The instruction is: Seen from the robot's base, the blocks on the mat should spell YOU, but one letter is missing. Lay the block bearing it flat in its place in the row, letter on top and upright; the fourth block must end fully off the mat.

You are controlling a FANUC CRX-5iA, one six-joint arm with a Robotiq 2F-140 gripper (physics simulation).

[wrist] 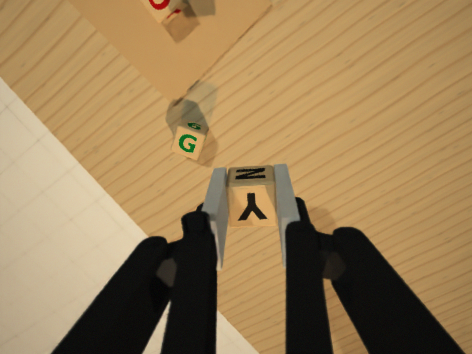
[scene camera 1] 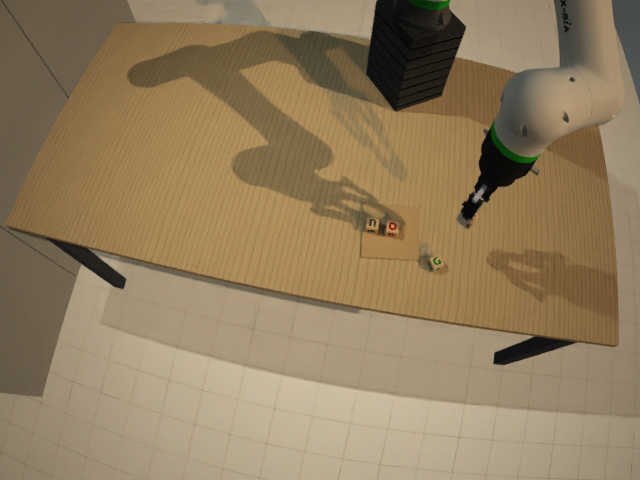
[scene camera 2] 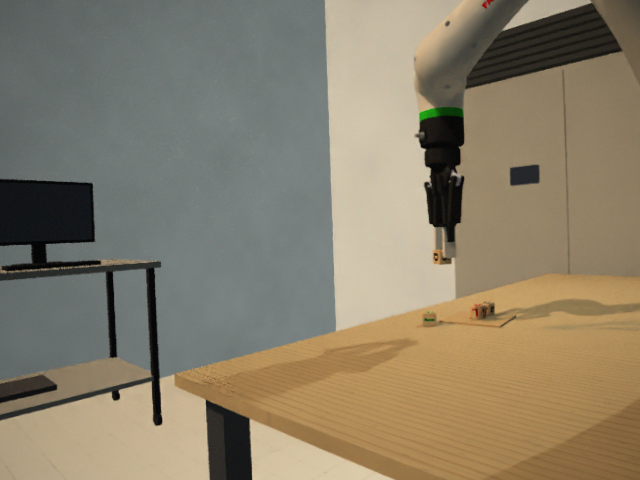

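My gripper (scene camera 1: 467, 219) (scene camera 2: 444, 252) (wrist: 251, 185) is shut on the Y block (scene camera 2: 437, 257) (wrist: 251, 206), high above the table. In the wrist view a black Y shows upright on its larger visible face and a sideways N on the face above it. The U block (scene camera 1: 372, 225) and the red O block (scene camera 1: 391, 228) (wrist: 161, 8) sit side by side on the mat (scene camera 1: 382, 250) (wrist: 145, 55). Bare mat lies right of the O in scene camera 1. The green G block (scene camera 1: 435, 262) (scene camera 2: 429, 318) (wrist: 188, 142) lies turned off the mat, near its corner.
The dark ribbed robot pedestal (scene camera 1: 413, 56) stands at the table's back edge. The wooden table (scene camera 1: 180, 206) (scene camera 2: 413, 392) carries broad arm shadows. A side desk (scene camera 2: 129, 264) with a monitor (scene camera 2: 46, 211) stands apart from the table.
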